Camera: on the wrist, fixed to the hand. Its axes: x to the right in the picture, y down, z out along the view.
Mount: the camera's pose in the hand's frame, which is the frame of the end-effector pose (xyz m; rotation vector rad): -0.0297 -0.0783 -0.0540 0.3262 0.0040 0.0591
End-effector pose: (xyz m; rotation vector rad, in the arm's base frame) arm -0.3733 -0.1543 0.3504 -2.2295 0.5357 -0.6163
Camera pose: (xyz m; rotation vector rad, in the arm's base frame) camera -0.4136 -0.1184 0.4341 -1.8997 0.4648 -0.6291
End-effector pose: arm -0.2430 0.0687 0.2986 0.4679 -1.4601 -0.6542
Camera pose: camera -0.1986 0.0247 0.2210 0.6744 -1.5777 -0.3675
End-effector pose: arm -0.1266 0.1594 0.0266 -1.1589 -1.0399 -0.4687
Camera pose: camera -0.1783 0.0753 0.0399 -0.8945 -1.0319 -0.2428
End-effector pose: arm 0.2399 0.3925 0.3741 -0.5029 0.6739 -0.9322
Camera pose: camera 0.1451 0.3723 0.3972 -0.1907 0.5240 -0.9651
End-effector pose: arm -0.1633 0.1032 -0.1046 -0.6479 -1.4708 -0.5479
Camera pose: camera -0.1797 0.0079 -0.1287 -0.4307 -1.4906 -0.2543
